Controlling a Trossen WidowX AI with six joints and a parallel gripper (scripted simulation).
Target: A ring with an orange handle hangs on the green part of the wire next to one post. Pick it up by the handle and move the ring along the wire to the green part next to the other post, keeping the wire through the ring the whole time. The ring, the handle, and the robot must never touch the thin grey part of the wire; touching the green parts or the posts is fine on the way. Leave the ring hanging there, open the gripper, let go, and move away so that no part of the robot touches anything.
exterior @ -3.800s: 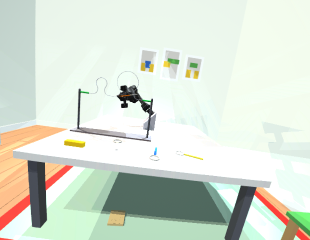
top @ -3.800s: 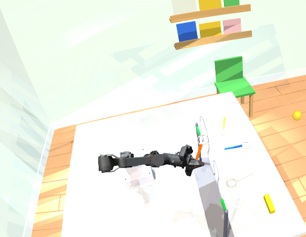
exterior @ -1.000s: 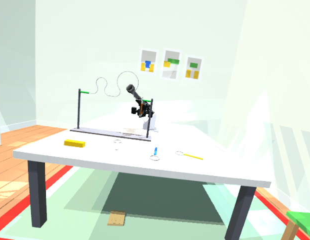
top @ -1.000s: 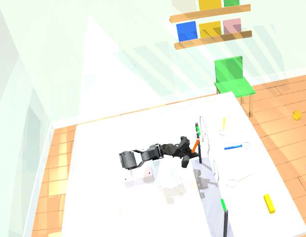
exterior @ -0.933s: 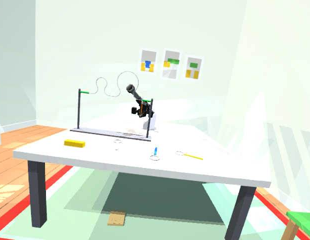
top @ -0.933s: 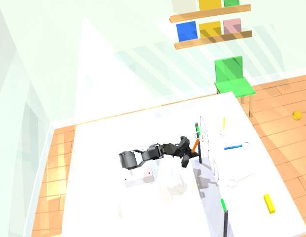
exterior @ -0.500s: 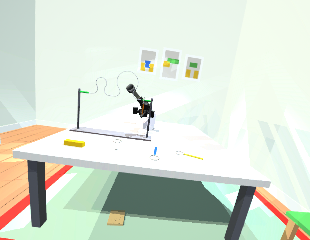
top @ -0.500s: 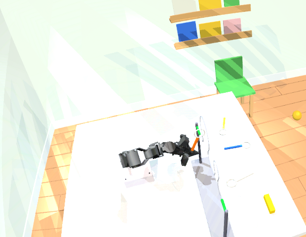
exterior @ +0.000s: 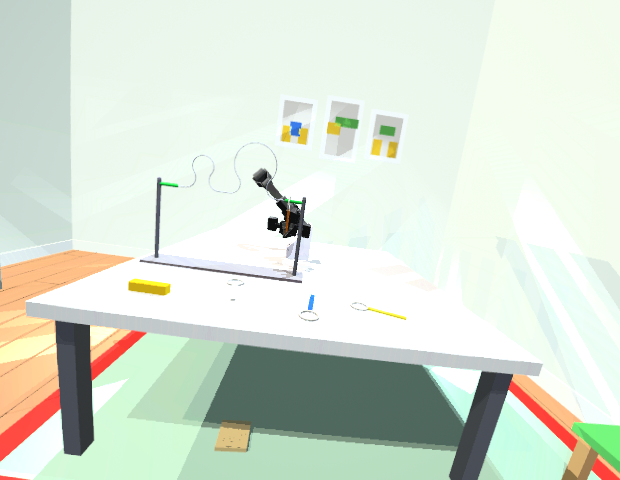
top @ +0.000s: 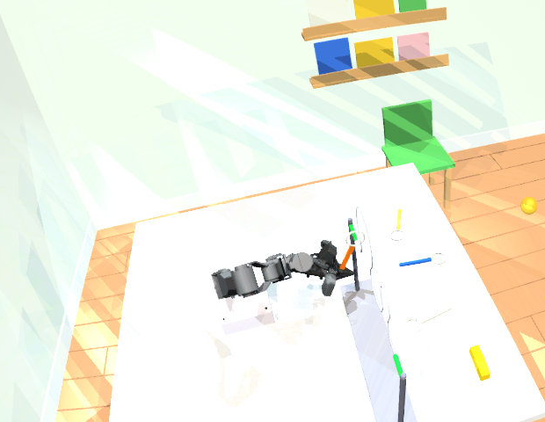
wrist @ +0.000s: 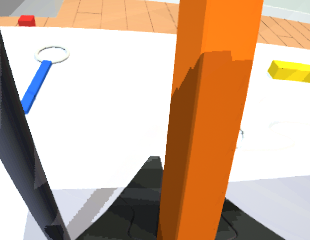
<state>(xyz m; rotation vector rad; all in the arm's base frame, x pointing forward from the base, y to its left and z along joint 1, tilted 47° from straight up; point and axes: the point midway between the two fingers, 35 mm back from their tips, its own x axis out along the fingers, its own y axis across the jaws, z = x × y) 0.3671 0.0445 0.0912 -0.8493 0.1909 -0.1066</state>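
Now: gripper tip 10 cm below the orange-handled ring. Round my gripper tip: blue-handled ring (28 cm ahead, 16 cm to the left, 15 cm below); yellow-handled ring (20 cm ahead, 36 cm to the left, 15 cm below); white-handled ring (21 cm ahead, 11 cm to the right, 15 cm below).
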